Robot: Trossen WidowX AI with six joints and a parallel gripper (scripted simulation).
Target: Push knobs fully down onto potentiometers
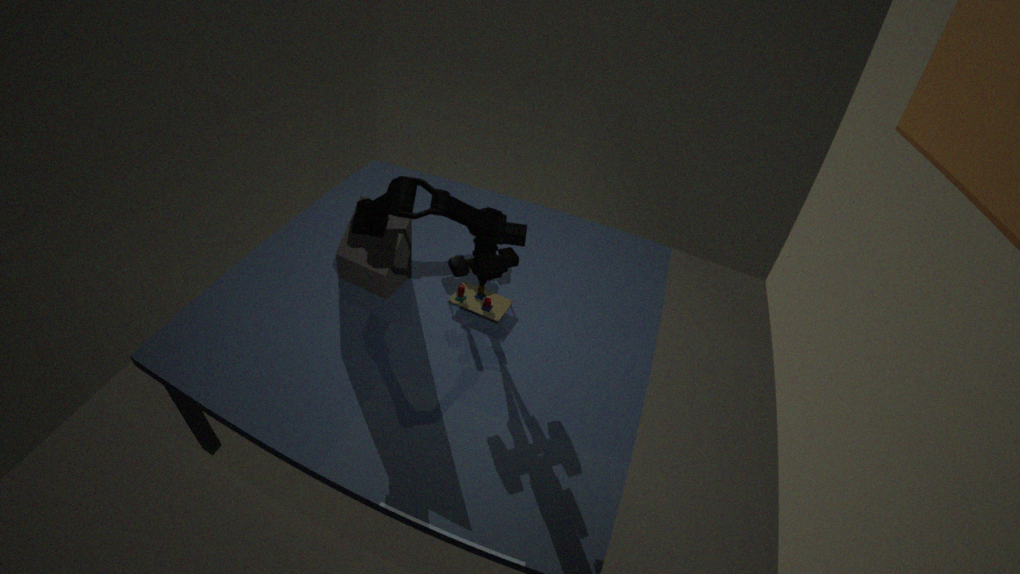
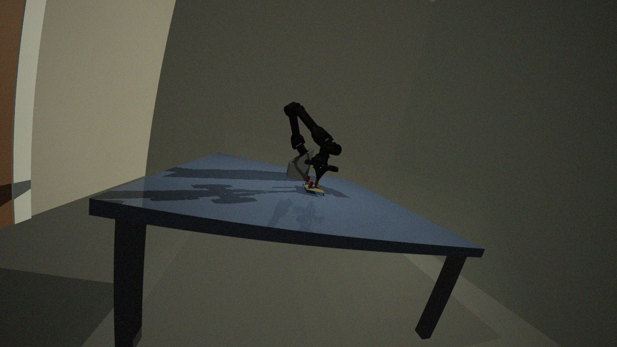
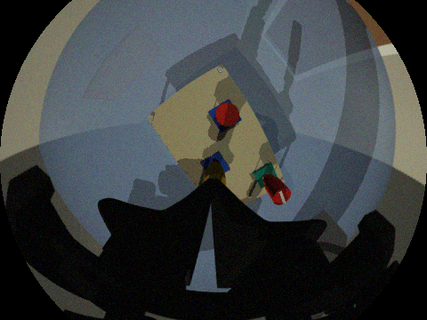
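My gripper tip is now 1 cm above the yellow knob. Round my gripper tip: red knob 4 cm behind, 4 cm to the right.
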